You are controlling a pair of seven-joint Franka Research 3 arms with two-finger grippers.
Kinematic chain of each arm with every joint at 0, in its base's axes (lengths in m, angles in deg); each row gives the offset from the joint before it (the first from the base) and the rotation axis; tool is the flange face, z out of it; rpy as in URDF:
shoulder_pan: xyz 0 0 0.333 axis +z
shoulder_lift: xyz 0 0 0 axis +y
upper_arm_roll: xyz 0 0 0.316 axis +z
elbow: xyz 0.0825 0 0 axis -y
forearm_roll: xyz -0.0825 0 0.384 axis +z
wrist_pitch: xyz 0 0 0 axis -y
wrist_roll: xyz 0.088 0 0 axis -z
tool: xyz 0 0 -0.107 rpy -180 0 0
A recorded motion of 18 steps. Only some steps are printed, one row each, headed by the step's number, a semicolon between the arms.
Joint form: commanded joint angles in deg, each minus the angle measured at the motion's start. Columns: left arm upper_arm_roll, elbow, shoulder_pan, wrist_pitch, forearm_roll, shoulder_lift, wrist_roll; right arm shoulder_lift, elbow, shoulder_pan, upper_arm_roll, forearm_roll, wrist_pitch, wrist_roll.
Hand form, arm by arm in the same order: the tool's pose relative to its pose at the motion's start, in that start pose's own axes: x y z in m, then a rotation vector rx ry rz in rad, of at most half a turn. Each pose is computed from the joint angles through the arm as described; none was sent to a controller.
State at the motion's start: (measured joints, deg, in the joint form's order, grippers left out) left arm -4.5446 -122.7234 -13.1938 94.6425 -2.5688 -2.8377 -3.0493; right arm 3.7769 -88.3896 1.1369 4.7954 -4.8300 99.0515 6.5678
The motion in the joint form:
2: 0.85 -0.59 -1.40 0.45 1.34 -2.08 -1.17; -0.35 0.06 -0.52 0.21 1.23 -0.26 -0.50
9: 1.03 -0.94 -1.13 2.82 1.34 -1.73 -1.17; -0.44 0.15 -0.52 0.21 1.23 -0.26 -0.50
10: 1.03 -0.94 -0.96 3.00 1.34 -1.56 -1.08; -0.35 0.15 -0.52 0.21 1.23 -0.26 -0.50
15: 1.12 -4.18 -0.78 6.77 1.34 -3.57 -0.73; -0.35 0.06 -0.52 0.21 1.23 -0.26 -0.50
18: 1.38 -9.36 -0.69 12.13 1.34 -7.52 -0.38; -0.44 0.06 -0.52 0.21 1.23 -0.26 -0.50
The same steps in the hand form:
2: -0.0096 0.0021 -0.0100 0.0264 0.0354 -0.0096; -0.0016 0.0016 -0.0037 0.0203 0.0000 0.0004
9: -0.0037 -0.0014 -0.0087 0.0207 0.0644 -0.0164; -0.0018 0.0017 -0.0054 0.0205 0.0031 0.0006
10: -0.0025 -0.0028 -0.0078 0.0194 0.0646 -0.0175; -0.0015 0.0017 -0.0044 0.0205 0.0016 0.0005
15: -0.0078 -0.0057 -0.0007 0.0170 0.1089 -0.0166; -0.0016 0.0016 -0.0037 0.0203 0.0000 0.0004
18: -0.0212 -0.0098 0.0075 0.0142 0.1810 -0.0175; -0.0019 0.0017 -0.0046 0.0203 0.0016 0.0005

